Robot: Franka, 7 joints.
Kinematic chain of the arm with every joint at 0, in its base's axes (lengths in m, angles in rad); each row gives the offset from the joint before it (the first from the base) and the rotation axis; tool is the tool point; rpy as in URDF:
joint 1: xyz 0 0 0.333 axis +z
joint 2: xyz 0 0 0 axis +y
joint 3: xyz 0 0 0.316 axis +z
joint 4: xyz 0.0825 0 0 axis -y
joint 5: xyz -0.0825 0 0.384 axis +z
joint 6: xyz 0 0 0 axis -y
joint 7: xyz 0.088 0 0 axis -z
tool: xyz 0 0 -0.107 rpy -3.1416 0 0
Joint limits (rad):
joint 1: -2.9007..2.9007
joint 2: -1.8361..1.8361
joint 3: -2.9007..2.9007
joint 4: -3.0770..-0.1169
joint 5: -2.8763..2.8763
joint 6: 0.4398..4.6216
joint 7: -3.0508..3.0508
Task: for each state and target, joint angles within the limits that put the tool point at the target. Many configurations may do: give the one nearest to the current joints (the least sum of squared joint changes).
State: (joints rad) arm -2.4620 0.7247 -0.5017 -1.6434 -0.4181 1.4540 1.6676
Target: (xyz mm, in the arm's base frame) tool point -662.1 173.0 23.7
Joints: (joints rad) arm -2.9007 1.3391 -0.5799 -1.2072 -0.4790 1.9277 1.6676
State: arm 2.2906 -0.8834 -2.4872 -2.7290 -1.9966 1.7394 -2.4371
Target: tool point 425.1 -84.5 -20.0
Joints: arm 2.3190 -1.0018 -2.5201 -2.2499 -2.0851 1.7637 -2.4371
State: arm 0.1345 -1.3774 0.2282 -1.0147 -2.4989 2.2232 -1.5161
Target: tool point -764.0 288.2 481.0
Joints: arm 0.0129 -1.8361 0.7401 -0.9591 -2.5078 2.3228 -1.5161
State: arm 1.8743 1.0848 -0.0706 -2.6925 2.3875 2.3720 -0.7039
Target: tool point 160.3 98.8 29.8
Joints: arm 1.8886 0.9101 -0.5611 -2.7976 2.3731 2.5929 -0.7039
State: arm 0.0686 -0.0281 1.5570 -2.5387 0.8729 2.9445 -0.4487
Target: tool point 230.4 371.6 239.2
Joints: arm -0.1487 0.1652 1.2494 -2.6239 0.8926 2.9298 -0.4487
